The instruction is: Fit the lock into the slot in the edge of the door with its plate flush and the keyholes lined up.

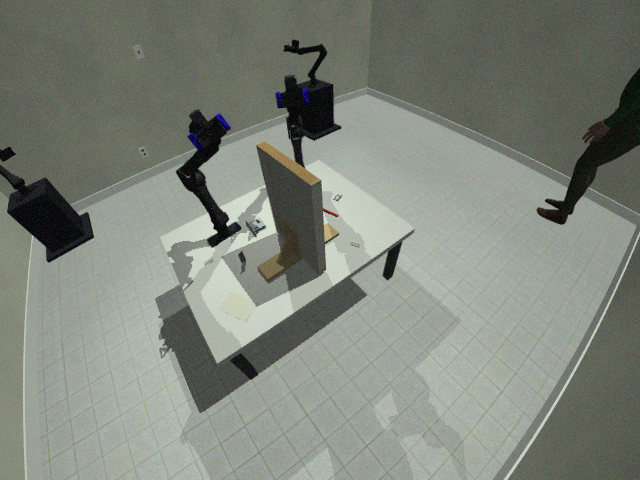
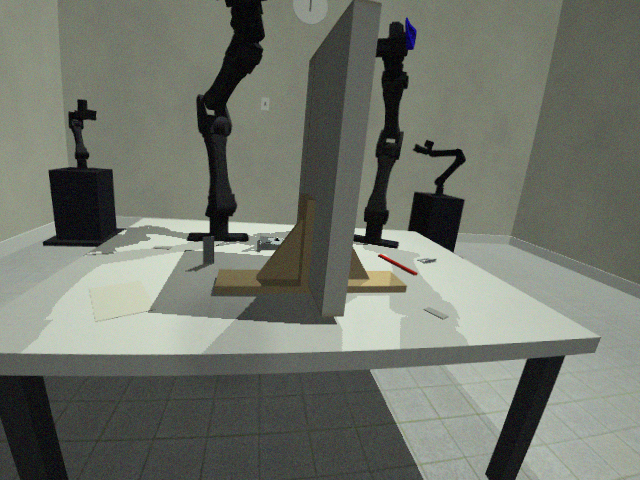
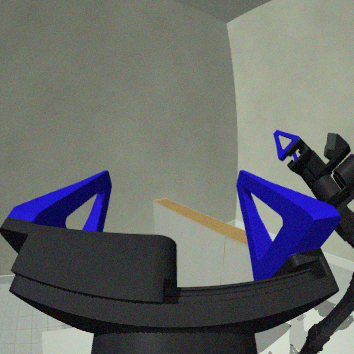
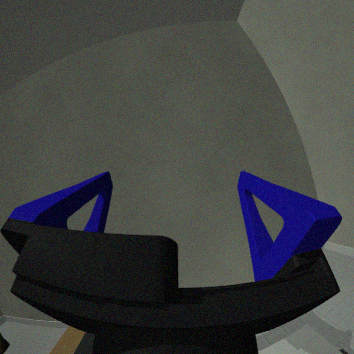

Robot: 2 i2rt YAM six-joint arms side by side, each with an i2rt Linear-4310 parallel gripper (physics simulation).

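Places are measured from the left arm's base along level axes (x back, y right, z up), in metres.
Pixels of known places: left gripper, between the fingertips: (image 1: 291,96) (image 2: 388,20) (image 3: 173,177); right gripper, between the fingertips: (image 1: 206,127) (image 3: 283,138) (image 4: 174,178); left arm's base, origin of its link: (image 2: 372,241); right arm's base, origin of its link: (image 1: 224,234) (image 2: 218,238) (image 3: 307,352).
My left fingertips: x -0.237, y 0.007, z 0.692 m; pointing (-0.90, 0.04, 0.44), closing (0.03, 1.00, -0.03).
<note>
Ahead of a thing's pixels: the offset from my left fingertips to its middle.
The door (image 1: 292,198) (image 2: 330,129) (image 3: 205,245), a tall grey panel with a wood-coloured top, stands upright in a wooden stand (image 1: 269,269) (image 2: 237,281). I see no slot in its near edge. A small grey metal object @(dy +0.289, dx -0.043, dz -0.681 m) (image 1: 255,225) (image 2: 269,243), which looks like the lock, lies on the table behind the door, near the right arm's base; its plate and keyholes are too small to make out. My left gripper (image 1: 292,98) (image 3: 173,177) is open and empty, high behind the door. My right gripper (image 1: 208,131) (image 4: 174,178) is open and empty, high above the table's back left.
A dark upright block @(dy +0.357, dx -0.286, dz -0.654 m) (image 1: 242,259) (image 2: 207,250) and a cream sheet @(dy +0.375, dx -0.546, dz -0.691 m) (image 1: 238,306) (image 2: 119,300) are left of the door. A red rod @(dy -0.121, dx +0.010, dz -0.689 m) (image 1: 330,212) (image 2: 397,264), a small grey bar @(dy -0.236, dx -0.278, dz -0.691 m) (image 1: 355,244) (image 2: 435,313) and a small metal piece @(dy -0.214, dx +0.115, dz -0.687 m) (image 1: 337,197) (image 2: 426,260) lie right of it.
</note>
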